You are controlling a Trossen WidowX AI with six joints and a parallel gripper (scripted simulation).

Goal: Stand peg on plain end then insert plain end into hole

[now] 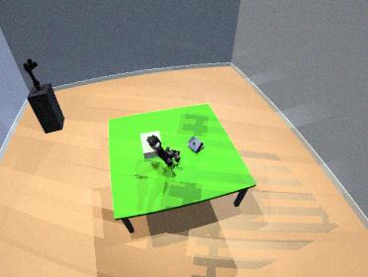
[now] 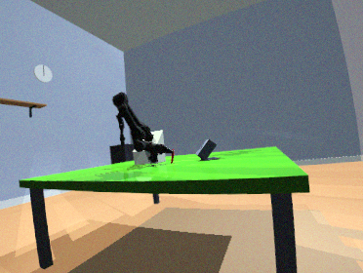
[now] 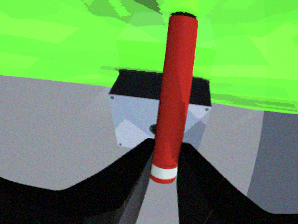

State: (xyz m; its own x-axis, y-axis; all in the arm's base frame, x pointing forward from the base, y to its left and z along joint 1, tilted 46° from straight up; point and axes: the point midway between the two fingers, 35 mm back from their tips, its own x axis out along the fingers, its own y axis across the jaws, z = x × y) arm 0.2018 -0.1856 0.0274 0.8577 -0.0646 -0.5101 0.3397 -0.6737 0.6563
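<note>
Right now the red peg is 1 cm below my gripper tip. From my gripper tip the other things lie so: sloped panel: 19 cm ahead, 6 cm to the left.
</note>
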